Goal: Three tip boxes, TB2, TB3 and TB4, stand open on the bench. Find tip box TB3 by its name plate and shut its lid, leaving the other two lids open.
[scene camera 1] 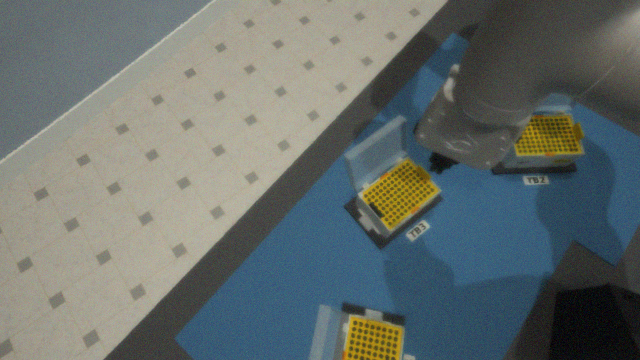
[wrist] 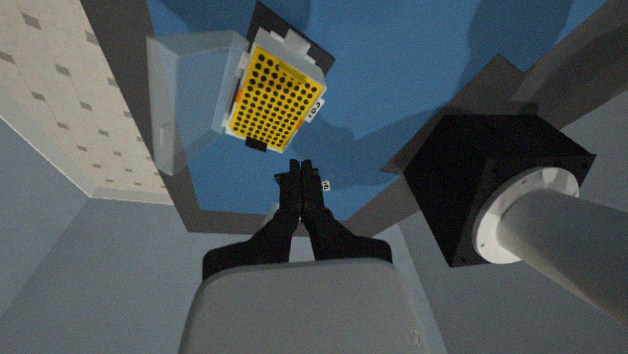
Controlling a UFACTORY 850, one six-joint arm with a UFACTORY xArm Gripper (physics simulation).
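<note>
Tip box TB3 [scene camera 1: 400, 195] [wrist: 277, 100] holds a yellow tip rack, and its clear lid [scene camera 1: 377, 147] [wrist: 195, 95] stands open on the side away from its name plate [scene camera 1: 417, 230] [wrist: 314, 110]. TB2 [scene camera 1: 547, 135] is partly hidden by the arm; its lid [scene camera 1: 555, 102] shows partly behind the arm and is up. A third box [scene camera 1: 374, 337] at the bottom edge of the scene view has its clear lid [scene camera 1: 325, 332] open; its name plate does not show there. My gripper [scene camera 1: 440, 162] [wrist: 299, 170] is shut and empty, above the mat beside TB3; in the scene view it is between TB3 and TB2.
A blue mat [scene camera 1: 280, 270] [wrist: 400, 55] lies on the dark bench [scene camera 1: 165, 312]. The arm [scene camera 1: 525, 60] hangs over TB2 and the mat's far part. The black base block [scene camera 1: 590, 320] [wrist: 440, 185] stands by the mat's edge. TB2's name plate [scene camera 1: 536, 180] lies before it.
</note>
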